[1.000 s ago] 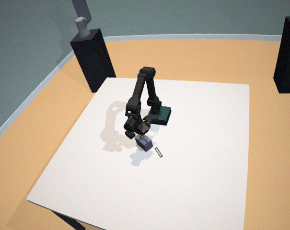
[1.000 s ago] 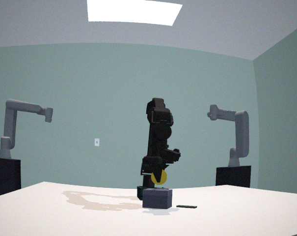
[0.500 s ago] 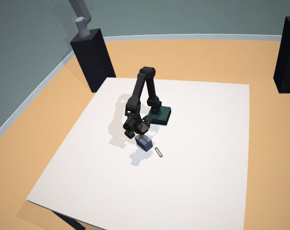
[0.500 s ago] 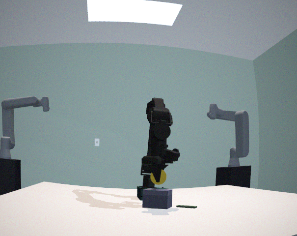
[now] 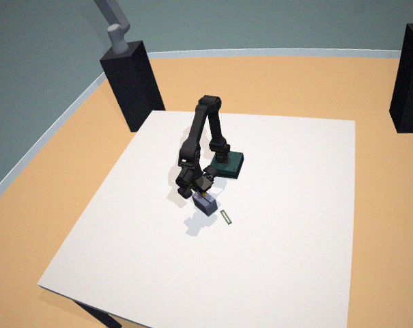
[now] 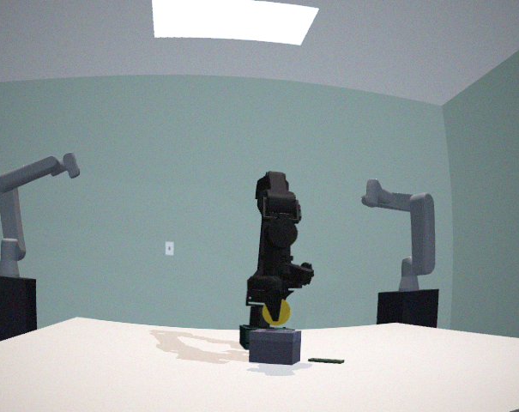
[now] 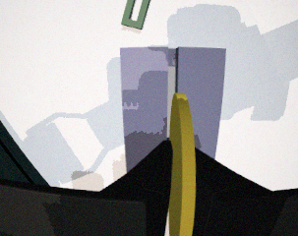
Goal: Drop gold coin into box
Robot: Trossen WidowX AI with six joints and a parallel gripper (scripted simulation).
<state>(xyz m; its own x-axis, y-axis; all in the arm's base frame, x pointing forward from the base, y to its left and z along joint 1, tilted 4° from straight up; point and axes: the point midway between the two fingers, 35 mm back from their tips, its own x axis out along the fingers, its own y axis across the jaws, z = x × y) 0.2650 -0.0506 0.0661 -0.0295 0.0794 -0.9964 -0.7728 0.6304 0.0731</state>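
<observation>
Now: the gold coin 2 cm above my gripper tip.
</observation>
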